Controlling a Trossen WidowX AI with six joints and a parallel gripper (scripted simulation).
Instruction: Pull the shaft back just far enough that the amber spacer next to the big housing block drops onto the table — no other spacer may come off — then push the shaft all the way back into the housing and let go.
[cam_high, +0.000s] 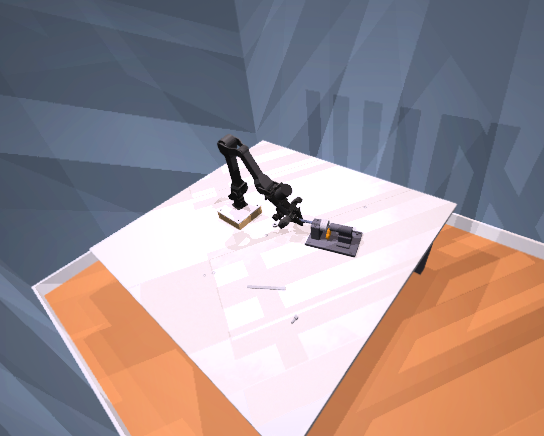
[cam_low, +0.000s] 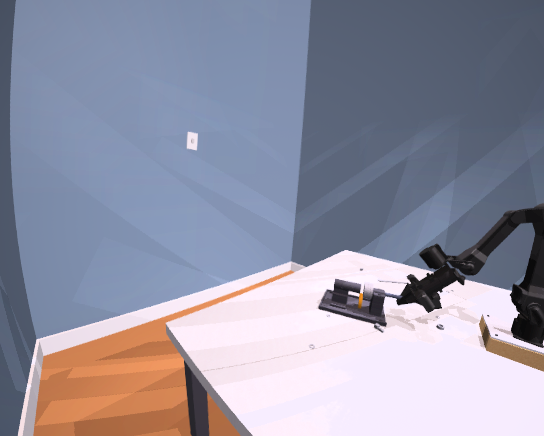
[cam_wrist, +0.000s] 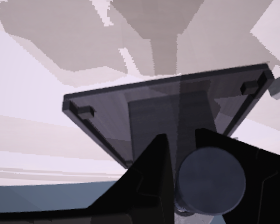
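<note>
Right now the shaft is 30 mm ahead of my gripper tip, 20 mm to the left of it and 20 mm above it. Round my gripper tip: amber spacer (110 mm ahead, 50 mm to the left, 20 mm below); pale spacer (80 mm ahead, 40 mm to the left, 20 mm above).
</note>
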